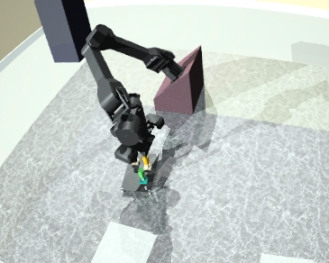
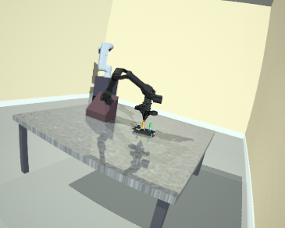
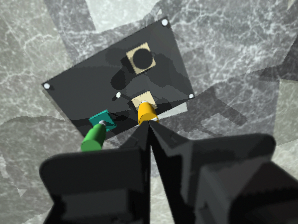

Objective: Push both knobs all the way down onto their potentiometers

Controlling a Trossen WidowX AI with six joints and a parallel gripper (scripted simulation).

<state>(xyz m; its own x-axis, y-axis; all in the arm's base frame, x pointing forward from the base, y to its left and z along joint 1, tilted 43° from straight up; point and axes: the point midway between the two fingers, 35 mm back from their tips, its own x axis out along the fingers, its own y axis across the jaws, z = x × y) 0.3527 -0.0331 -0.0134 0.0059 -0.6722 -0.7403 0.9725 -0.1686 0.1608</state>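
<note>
Right now my gripper tip is 20 mm above the yellow knob. The rest, counted from my gripper tip: green knob 60 mm ahead, 20 mm below, 10 mm to the left.
</note>
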